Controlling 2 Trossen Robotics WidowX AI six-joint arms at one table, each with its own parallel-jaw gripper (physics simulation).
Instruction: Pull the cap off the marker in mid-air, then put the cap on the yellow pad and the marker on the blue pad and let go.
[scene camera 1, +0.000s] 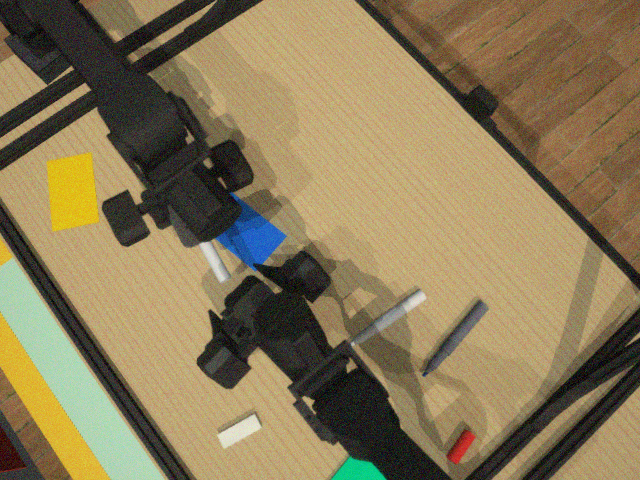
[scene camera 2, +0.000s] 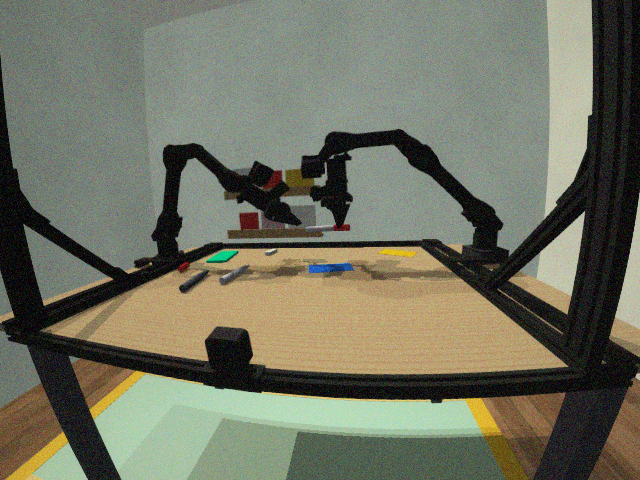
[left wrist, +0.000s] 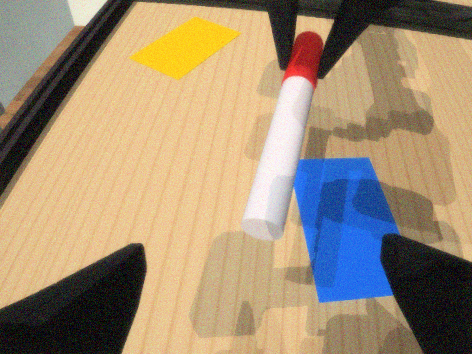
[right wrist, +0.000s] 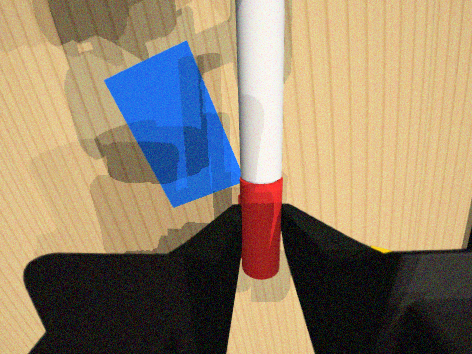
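Seen in the pictures: left gripper, fingertip midpoint: (scene camera 1: 233, 288) (scene camera 2: 300, 224) (left wrist: 263, 252); right gripper, fingertip midpoint: (scene camera 2: 339, 227) (left wrist: 302, 70) (right wrist: 260, 213); left arm's base, link origin: (scene camera 2: 168, 254); right arm's base, link origin: (scene camera 1: 42, 37) (scene camera 2: 484, 247).
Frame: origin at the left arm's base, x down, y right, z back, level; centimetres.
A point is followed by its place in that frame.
A white marker (scene camera 1: 215, 262) {z -49.0, x -8.9, y 27.4 cm} (scene camera 2: 315, 228) {z -49.0, x -8.4, y 28.4 cm} (left wrist: 280, 150) {z -49.7, x -9.0, y 27.9 cm} (right wrist: 261, 100) {z -51.4, x -9.1, y 29.4 cm} with a red cap (scene camera 2: 345, 227) {z -56.3, x -8.7, y 34.5 cm} (left wrist: 306, 55) {z -55.5, x -9.5, y 32.7 cm} (right wrist: 261, 235) {z -55.8, x -9.5, y 32.9 cm} on its end is held level above the table. My right gripper (scene camera 2: 339, 225) {z -55.4, x -8.4, y 32.5 cm} (left wrist: 302, 70) {z -55.4, x -8.4, y 32.5 cm} (right wrist: 260, 213) {z -55.4, x -8.4, y 32.5 cm} is shut on the cap. My left gripper (scene camera 1: 233, 289) {z -45.2, x -9.8, y 24.8 cm} (scene camera 2: 298, 223) {z -45.2, x -9.8, y 24.8 cm} (left wrist: 263, 252) {z -45.2, x -9.8, y 24.8 cm} is open and empty, its fingertips a little short of the marker's free end. The blue pad (scene camera 1: 266, 237) {z -45.8, x 2.5, y 36.3 cm} (scene camera 2: 330, 268) {z -49.8, x 2.5, y 36.9 cm} (left wrist: 350, 260) {z -47.1, x 2.5, y 34.2 cm} (right wrist: 145, 100) {z -46.3, x 2.5, y 36.3 cm} lies below, beside the marker. The yellow pad (scene camera 1: 72, 192) {z -78.5, x 2.5, y 32.0 cm} (scene camera 2: 397, 253) {z -77.8, x 2.5, y 33.1 cm} (left wrist: 185, 47) {z -78.0, x 2.5, y 31.7 cm} lies at the left in scene camera 1.
A loose white marker (scene camera 1: 390, 316) {z -23.4, x 0.7, y 30.9 cm} (scene camera 2: 234, 274) {z -23.1, x 1.3, y 32.9 cm} and a dark marker (scene camera 1: 455, 338) {z -13.2, x 0.7, y 31.2 cm} (scene camera 2: 193, 281) {z -12.6, x 1.2, y 34.6 cm} lie on the table. A red cylinder (scene camera 1: 461, 446) {z -7.9, x 0.5, y 16.7 cm} (scene camera 2: 183, 266) {z -8.0, x 0.8, y 18.4 cm}, a white block (scene camera 1: 239, 430) {z -38.4, x 1.3, y 7.8 cm} (scene camera 2: 270, 252) {z -37.7, x 1.7, y 9.7 cm} and a green pad (scene camera 1: 359, 469) {z -20.5, x 1.8, y 8.7 cm} (scene camera 2: 222, 256) {z -20.1, x 1.8, y 6.3 cm} lie there too.
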